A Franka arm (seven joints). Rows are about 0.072 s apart.
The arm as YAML. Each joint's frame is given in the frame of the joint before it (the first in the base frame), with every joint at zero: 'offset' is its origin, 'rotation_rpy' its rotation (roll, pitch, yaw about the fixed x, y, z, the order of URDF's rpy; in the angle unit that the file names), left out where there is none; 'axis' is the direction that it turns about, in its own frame. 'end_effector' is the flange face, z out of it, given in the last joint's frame.
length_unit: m
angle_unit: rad
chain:
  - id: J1
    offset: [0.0, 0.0, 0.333]
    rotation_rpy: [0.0, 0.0, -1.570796]
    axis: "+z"
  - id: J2
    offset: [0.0, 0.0, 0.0]
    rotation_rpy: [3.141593, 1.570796, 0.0]
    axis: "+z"
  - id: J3
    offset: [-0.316, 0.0, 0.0]
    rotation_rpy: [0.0, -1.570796, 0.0]
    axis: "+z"
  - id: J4
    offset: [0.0, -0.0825, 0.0]
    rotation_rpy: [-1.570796, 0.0, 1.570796]
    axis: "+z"
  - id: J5
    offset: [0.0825, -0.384, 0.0]
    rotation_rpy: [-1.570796, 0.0, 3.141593]
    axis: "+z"
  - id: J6
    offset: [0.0, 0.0, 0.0]
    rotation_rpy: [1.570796, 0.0, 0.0]
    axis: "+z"
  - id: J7
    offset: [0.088, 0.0, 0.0]
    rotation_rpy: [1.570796, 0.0, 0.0]
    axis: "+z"
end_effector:
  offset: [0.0, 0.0, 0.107]
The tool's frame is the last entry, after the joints.
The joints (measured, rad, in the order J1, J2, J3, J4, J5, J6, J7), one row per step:
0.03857 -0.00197 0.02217 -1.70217 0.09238 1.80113 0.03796
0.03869 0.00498 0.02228 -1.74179 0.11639 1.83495 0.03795
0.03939 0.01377 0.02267 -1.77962 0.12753 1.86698 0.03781
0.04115 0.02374 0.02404 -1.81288 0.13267 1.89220 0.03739
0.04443 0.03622 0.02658 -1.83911 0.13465 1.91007 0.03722
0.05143 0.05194 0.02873 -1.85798 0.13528 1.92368 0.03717
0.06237 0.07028 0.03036 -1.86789 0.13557 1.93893 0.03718
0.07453 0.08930 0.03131 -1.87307 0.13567 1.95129 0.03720
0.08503 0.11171 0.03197 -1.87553 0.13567 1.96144 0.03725
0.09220 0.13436 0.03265 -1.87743 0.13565 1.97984 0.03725
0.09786 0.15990 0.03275 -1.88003 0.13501 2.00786 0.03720
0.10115 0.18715 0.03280 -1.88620 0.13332 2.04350 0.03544
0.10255 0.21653 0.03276 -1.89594 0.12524 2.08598 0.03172
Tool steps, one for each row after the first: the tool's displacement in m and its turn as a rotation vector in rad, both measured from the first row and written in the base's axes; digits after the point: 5 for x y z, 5 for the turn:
0.00196 0.00179 -0.01990 0.02252 0.01432 -0.00689
0.00347 0.00289 -0.04029 0.03190 0.02972 -0.01179
0.00412 0.00469 -0.05982 0.03507 0.04814 -0.01291
0.00452 0.00788 -0.07806 0.03504 0.06923 -0.01012
0.00528 0.01298 -0.09499 0.03364 0.09042 -0.00327
0.00731 0.02015 -0.10900 0.03221 0.10369 0.00698
0.00947 0.02775 -0.12145 0.03061 0.11578 0.01820
0.01206 0.03435 -0.13486 0.02877 0.13069 0.02771
0.01559 0.03904 -0.14754 0.02750 0.13702 0.03307
0.02014 0.04247 -0.16157 0.02590 0.13727 0.03554
0.02469 0.04431 -0.17776 0.02327 0.13487 0.03689
0.02894 0.04452 -0.19643 0.01476 0.13048 0.04051

